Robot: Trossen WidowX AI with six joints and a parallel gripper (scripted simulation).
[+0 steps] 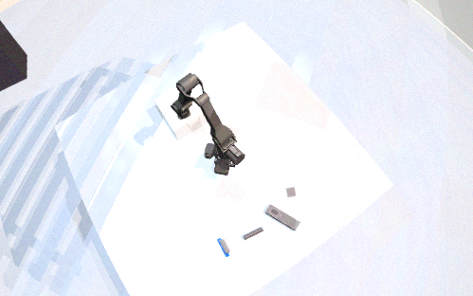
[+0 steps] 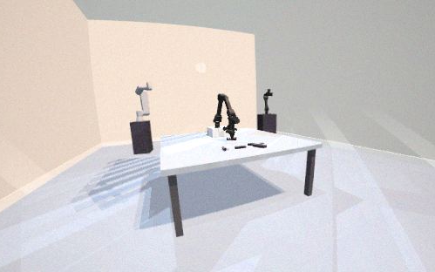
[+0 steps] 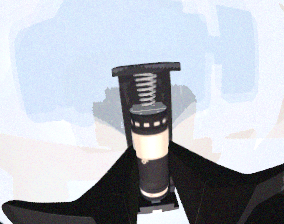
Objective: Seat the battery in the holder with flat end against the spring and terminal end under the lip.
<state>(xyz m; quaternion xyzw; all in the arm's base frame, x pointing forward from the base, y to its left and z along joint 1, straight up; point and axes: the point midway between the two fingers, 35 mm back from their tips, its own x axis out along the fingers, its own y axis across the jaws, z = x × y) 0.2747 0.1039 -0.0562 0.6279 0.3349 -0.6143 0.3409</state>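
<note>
The battery is 10 mm above my gripper tip. Round my gripper tip: long dark bar (340 mm ahead, 130 mm to the left).
</note>
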